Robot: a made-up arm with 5 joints. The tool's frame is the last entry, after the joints.
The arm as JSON. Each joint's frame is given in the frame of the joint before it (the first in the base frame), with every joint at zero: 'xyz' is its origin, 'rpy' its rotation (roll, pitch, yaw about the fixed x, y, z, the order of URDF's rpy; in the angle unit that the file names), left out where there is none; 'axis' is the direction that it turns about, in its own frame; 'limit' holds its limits. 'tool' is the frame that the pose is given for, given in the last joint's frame.
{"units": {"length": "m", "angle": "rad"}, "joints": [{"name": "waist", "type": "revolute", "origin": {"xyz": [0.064, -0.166, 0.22]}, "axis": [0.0, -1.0, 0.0], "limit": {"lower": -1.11, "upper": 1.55}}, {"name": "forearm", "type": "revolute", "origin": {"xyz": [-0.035, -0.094, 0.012]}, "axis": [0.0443, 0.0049, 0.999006], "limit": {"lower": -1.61, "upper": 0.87}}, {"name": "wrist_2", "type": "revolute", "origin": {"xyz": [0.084, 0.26, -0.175]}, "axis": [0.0, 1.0, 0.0], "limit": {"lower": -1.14, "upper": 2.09}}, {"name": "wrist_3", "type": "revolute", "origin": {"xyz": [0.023, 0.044, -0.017]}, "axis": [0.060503, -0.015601, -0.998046], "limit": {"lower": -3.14, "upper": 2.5}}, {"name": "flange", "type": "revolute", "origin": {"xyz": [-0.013, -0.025, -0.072]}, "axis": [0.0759, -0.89, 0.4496], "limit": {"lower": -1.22, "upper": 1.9}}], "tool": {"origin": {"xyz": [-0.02, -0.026, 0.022], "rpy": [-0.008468, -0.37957, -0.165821]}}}
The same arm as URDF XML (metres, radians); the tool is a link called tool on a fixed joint. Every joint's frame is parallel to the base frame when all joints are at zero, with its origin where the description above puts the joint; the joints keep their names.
<robot name="arm">
  <joint name="tool_joint" type="fixed">
    <parent link="link5"/>
    <child link="tool"/>
    <origin xyz="-0.0200 -0.0260 0.0220" rpy="-0.0085 -0.3796 -0.1658"/>
  </joint>
  <joint name="flange" type="revolute">
    <parent link="link4"/>
    <child link="link5"/>
    <origin xyz="-0.0130 -0.0250 -0.0720" rpy="0.0000 0.0000 0.0000"/>
    <axis xyz="0.0759 -0.89 0.4496"/>
    <limit lower="-1.2200" upper="1.9000"/>
  </joint>
  <joint name="wrist_3" type="revolute">
    <parent link="link3"/>
    <child link="link4"/>
    <origin xyz="0.0230 0.0440 -0.0170" rpy="0.0000 0.0000 0.0000"/>
    <axis xyz="0.060503 -0.015601 -0.998046"/>
    <limit lower="-3.1400" upper="2.5000"/>
  </joint>
  <joint name="wrist_2" type="revolute">
    <parent link="link2"/>
    <child link="link3"/>
    <origin xyz="0.0840 0.2600 -0.1750" rpy="0.0000 0.0000 0.0000"/>
    <axis xyz="0 1 0"/>
    <limit lower="-1.1400" upper="2.0900"/>
  </joint>
  <joint name="forearm" type="revolute">
    <parent link="link1"/>
    <child link="link2"/>
    <origin xyz="-0.0350 -0.0940 0.0120" rpy="0.0000 0.0000 0.0000"/>
    <axis xyz="0.0443 0.0049 0.999006"/>
    <limit lower="-1.6100" upper="0.8700"/>
  </joint>
  <joint name="waist" type="revolute">
    <parent link="base"/>
    <child link="link1"/>
    <origin xyz="0.0640 -0.1660 0.2200" rpy="0.0000 0.0000 0.0000"/>
    <axis xyz="0 -1 0"/>
    <limit lower="-1.1100" upper="1.5500"/>
  </joint>
  <link name="base"/>
  <link name="link1"/>
  <link name="link2"/>
  <link name="link3"/>
  <link name="link4"/>
  <link name="link5"/>
  <link name="tool"/>
</robot>

